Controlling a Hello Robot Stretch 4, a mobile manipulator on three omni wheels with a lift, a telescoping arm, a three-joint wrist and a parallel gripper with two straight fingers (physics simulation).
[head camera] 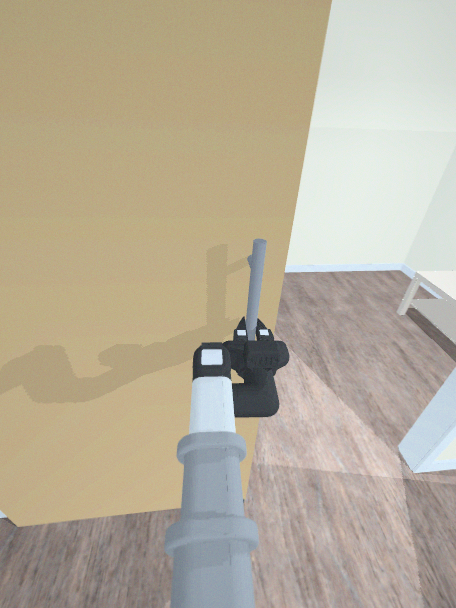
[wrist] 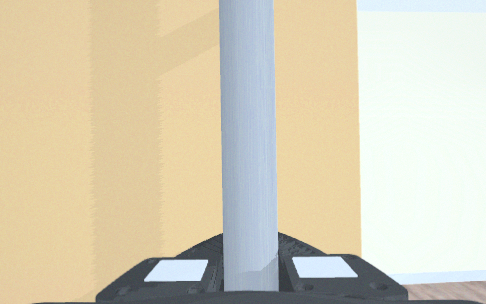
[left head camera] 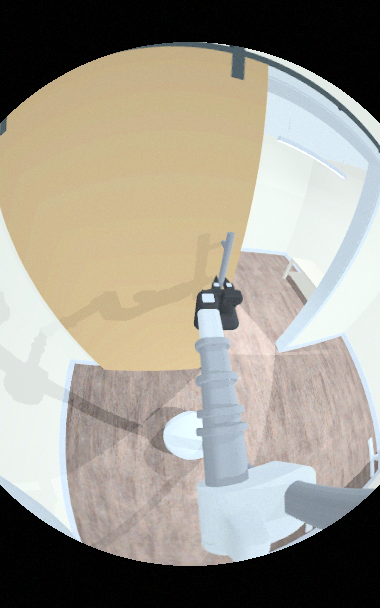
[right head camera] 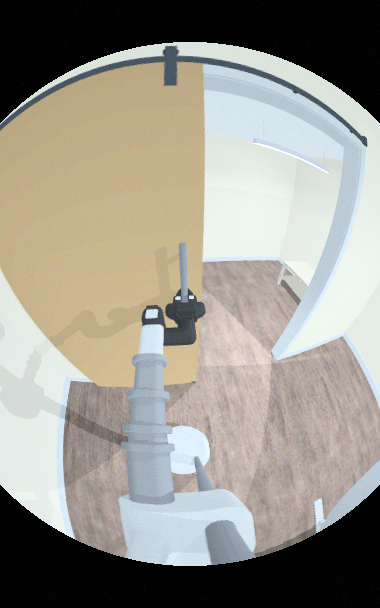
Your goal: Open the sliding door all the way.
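Where they show: robot's base at its link origin: [left head camera: 189,434] [right head camera: 182,448].
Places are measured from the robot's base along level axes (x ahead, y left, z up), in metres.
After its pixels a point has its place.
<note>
The tan sliding door [head camera: 150,150] {x 0.633, y 0.090, z 1.465 m} [left head camera: 150,175] {x 0.630, y 0.153, z 1.499 m} [right head camera: 115,175] {x 0.633, y 0.091, z 1.568 m} [wrist: 320,125] {x 0.642, y -0.153, z 1.188 m} fills the left and middle of the head views. To the right of its edge is a wide opening into a room. A grey vertical bar handle [head camera: 256,285] {x 0.571, y -0.102, z 1.237 m} [left head camera: 226,255] {x 0.571, y -0.100, z 1.245 m} [right head camera: 183,270] {x 0.571, y -0.103, z 1.232 m} [wrist: 249,140] {x 0.570, y -0.103, z 1.176 m} stands out from the door near that edge. My gripper [head camera: 252,334] [left head camera: 222,285] [right head camera: 184,298] [wrist: 251,252] {x 0.615, y -0.104, z 1.113 m} is shut on the handle, one finger on each side of it. The handle's lower part is hidden behind the gripper.
The white door frame [head camera: 430,430] {x 0.786, y -1.089, z 0.275 m} [left head camera: 320,300] {x 0.751, y -1.090, z 0.824 m} [right head camera: 315,305] {x 0.726, y -1.122, z 0.813 m} stands right of the opening. A dark rail [left head camera: 300,80] [right head camera: 250,71] runs above the door. A pale table [head camera: 409,295] {x 2.104, y -1.855, z 0.198 m} [left head camera: 289,267] {x 2.101, y -1.877, z 0.231 m} [right head camera: 281,273] {x 2.107, y -1.863, z 0.192 m} stands in the room beyond. My arm [head camera: 212,480] {x 0.221, y -0.005, z 1.223 m} [left head camera: 220,400] {x 0.133, y -0.002, z 1.226 m} [right head camera: 149,420] {x 0.129, y -0.012, z 1.226 m} reaches toward the door.
</note>
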